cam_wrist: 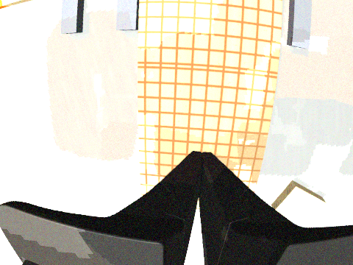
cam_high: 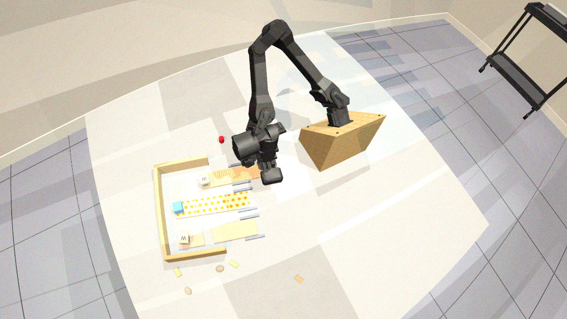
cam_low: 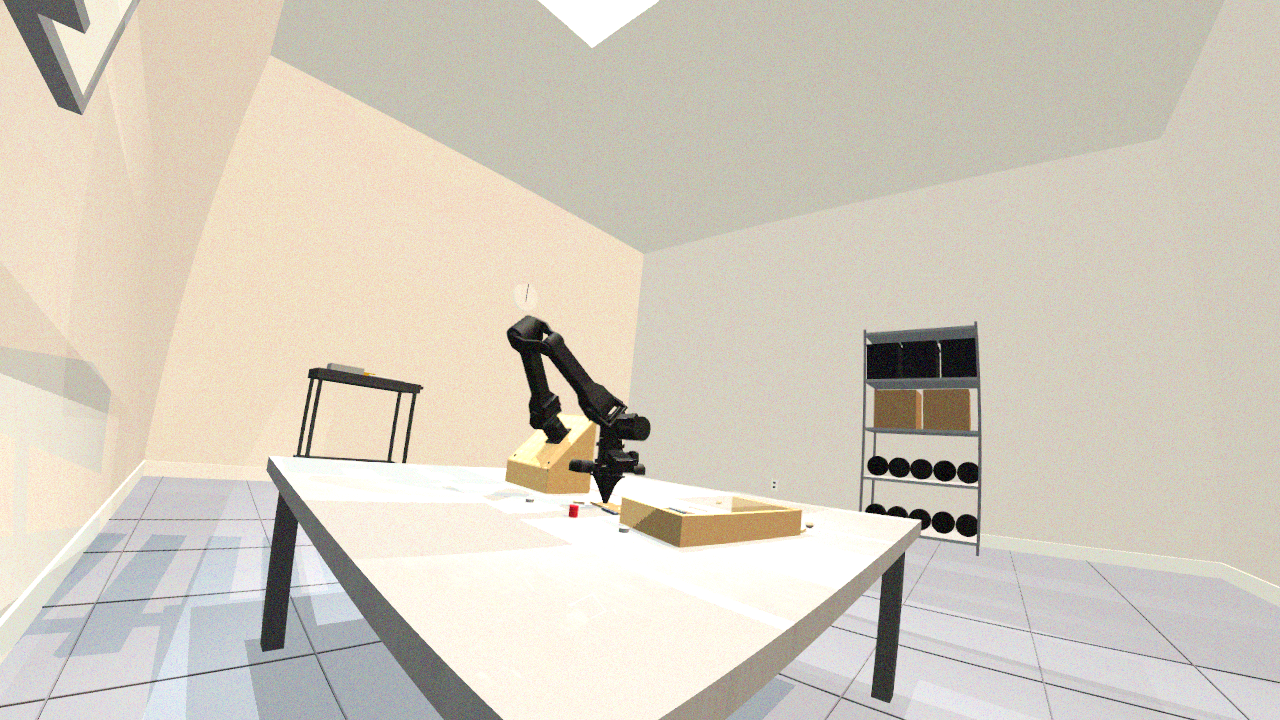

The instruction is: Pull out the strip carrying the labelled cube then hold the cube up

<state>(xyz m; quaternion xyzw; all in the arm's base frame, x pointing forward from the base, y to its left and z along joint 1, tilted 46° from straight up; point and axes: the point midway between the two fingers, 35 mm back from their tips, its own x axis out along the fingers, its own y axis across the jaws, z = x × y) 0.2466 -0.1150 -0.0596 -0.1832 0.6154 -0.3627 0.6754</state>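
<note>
Now: the small red cylinder 8 cm ahead of my gripper tip, 17 cm to the right of it and 1 cm above it.
</note>
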